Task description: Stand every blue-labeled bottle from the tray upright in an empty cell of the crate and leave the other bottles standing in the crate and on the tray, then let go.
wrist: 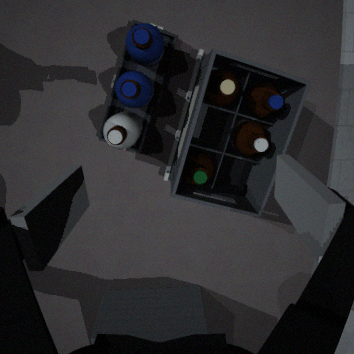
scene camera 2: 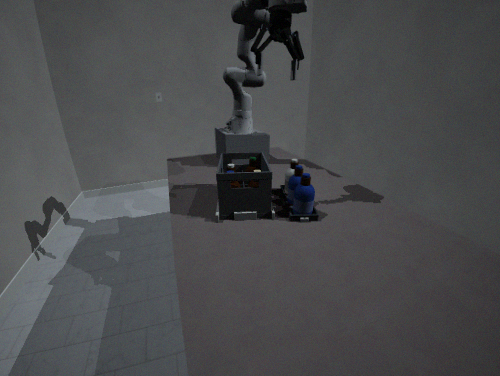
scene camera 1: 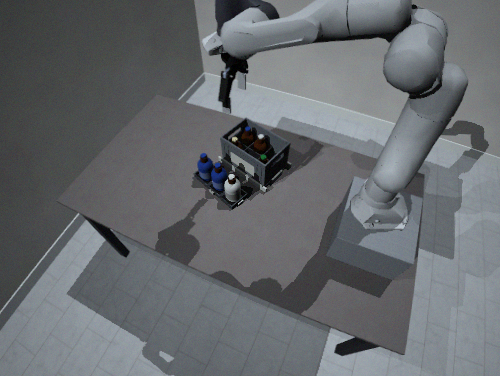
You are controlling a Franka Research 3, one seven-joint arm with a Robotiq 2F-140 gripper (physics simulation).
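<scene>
Two blue-labeled bottles, one at the tray's end (scene camera 1: 205,170) (scene camera 2: 304,195) (wrist: 150,52) and one in its middle (scene camera 1: 218,181) (wrist: 139,97), stand upright on the dark tray (scene camera 2: 304,218). A white bottle (scene camera 1: 232,191) (wrist: 125,127) stands beside them. The grey crate (scene camera 1: 276,170) (scene camera 2: 244,200) (wrist: 216,204) has six cells. Brown bottles with cream (wrist: 227,87), blue (wrist: 275,102), white (wrist: 260,144) and green (wrist: 200,177) caps stand in four; their labels are mostly hidden. In the wrist view, the tray-side middle cell and far-side cell beside the green cap look empty. My gripper (scene camera 1: 234,96) (scene camera 2: 276,73) (wrist: 178,180) is open, high above the table.
The crate stands close beside the tray, with pale brackets (scene camera 1: 263,189) (wrist: 167,174) along its foot. The arm's grey base block (scene camera 1: 370,255) (scene camera 2: 242,145) stands at one end of the table (scene camera 1: 135,150). Walls rise around the table.
</scene>
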